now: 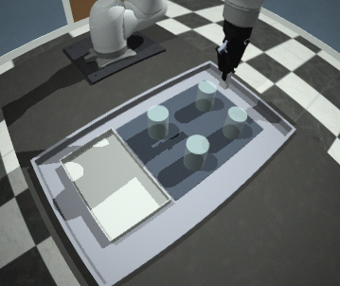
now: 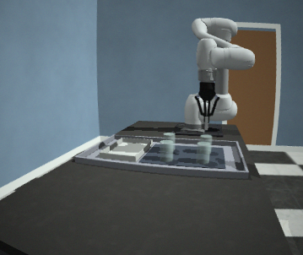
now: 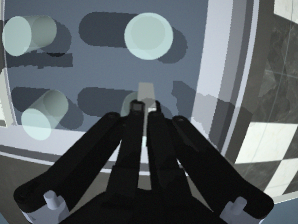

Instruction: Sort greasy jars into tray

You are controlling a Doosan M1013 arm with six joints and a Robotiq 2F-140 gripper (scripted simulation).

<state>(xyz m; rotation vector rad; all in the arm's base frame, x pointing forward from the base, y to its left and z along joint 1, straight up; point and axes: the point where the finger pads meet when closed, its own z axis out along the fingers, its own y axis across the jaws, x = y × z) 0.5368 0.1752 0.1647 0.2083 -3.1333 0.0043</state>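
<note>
Right now the drying mat is 170 mm below my hand, 100 mm to the right of it and 10 mm ahead of it. From my hand the other things lie so: tray 420 mm to the right, 170 mm below, 50 mm ahead; steel table top 210 mm to the right, 180 mm below, 40 mm ahead.
</note>
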